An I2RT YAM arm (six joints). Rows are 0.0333 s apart.
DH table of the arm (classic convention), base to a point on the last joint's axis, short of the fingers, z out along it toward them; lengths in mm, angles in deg. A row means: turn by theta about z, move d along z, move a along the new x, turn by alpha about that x. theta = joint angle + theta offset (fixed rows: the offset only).
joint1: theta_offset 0  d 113.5  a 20  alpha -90
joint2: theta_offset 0  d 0  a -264  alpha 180
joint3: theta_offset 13.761  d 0  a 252.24  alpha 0
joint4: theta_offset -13.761  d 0  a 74  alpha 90
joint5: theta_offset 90  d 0  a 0  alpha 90
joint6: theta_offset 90  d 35.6  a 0  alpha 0
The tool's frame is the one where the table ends.
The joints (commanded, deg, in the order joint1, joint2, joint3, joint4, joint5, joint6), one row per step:
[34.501 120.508 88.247 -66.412 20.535 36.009]
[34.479 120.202 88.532 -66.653 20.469 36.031]
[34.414 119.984 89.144 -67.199 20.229 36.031]
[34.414 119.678 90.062 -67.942 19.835 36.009]
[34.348 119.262 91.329 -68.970 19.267 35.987]
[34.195 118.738 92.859 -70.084 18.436 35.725]
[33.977 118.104 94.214 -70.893 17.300 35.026]
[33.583 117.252 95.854 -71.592 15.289 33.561]
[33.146 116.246 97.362 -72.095 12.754 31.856]
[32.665 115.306 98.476 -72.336 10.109 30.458]
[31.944 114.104 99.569 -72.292 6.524 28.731]
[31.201 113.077 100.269 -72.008 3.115 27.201]
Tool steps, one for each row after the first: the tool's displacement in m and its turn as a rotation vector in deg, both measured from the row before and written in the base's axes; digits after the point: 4 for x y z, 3 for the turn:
[0.0003 0.0000 0.0031 0.254 -0.260 -0.052]
[0.0008 0.0002 0.0039 0.357 -0.100 -0.099]
[0.0008 0.0009 0.0057 0.592 -0.168 -0.033]
[0.0012 0.0007 0.0078 0.833 -0.215 -0.117]
[0.0017 0.0005 0.0096 1.187 -0.226 0.000]
[0.0015 0.0001 0.0096 1.529 -0.131 0.338]
[0.0021 -0.0004 0.0121 2.515 0.020 0.873]
[0.0015 -0.0007 0.0126 3.042 0.091 1.129]
[0.0010 -0.0013 0.0106 3.056 0.149 0.886]
[0.0012 -0.0024 0.0122 4.094 0.118 1.113]
[0.0011 -0.0027 0.0096 3.787 0.119 1.026]

